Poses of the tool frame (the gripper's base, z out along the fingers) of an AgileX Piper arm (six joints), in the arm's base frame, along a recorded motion.
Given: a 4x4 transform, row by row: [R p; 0 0 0 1], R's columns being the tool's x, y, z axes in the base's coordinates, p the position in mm. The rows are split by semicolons.
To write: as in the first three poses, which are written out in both.
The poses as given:
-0.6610 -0.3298 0.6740 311.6; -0.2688 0.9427 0.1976 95.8; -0.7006 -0.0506 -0.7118 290.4; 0 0 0 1
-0.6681 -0.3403 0.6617 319.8; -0.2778 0.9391 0.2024 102.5; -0.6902 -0.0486 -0.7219 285.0; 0 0 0 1
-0.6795 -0.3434 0.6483 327.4; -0.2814 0.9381 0.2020 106.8; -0.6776 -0.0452 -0.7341 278.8; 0 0 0 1
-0.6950 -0.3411 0.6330 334.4; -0.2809 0.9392 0.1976 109.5; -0.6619 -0.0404 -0.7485 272.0; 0 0 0 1
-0.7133 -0.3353 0.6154 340.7; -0.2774 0.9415 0.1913 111.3; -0.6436 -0.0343 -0.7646 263.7; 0 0 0 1
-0.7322 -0.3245 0.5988 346.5; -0.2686 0.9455 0.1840 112.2; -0.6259 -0.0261 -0.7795 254.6; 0 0 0 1
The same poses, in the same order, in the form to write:
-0.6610 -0.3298 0.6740 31.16; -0.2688 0.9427 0.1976 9.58; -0.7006 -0.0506 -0.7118 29.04; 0 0 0 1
-0.6681 -0.3403 0.6617 31.98; -0.2778 0.9391 0.2024 10.25; -0.6902 -0.0486 -0.7219 28.50; 0 0 0 1
-0.6795 -0.3434 0.6483 32.74; -0.2814 0.9381 0.2020 10.68; -0.6776 -0.0452 -0.7341 27.88; 0 0 0 1
-0.6950 -0.3411 0.6330 33.44; -0.2809 0.9392 0.1976 10.95; -0.6619 -0.0404 -0.7485 27.20; 0 0 0 1
-0.7133 -0.3353 0.6154 34.07; -0.2774 0.9415 0.1913 11.13; -0.6436 -0.0343 -0.7646 26.37; 0 0 0 1
-0.7322 -0.3245 0.5988 34.65; -0.2686 0.9455 0.1840 11.22; -0.6259 -0.0261 -0.7795 25.46; 0 0 0 1

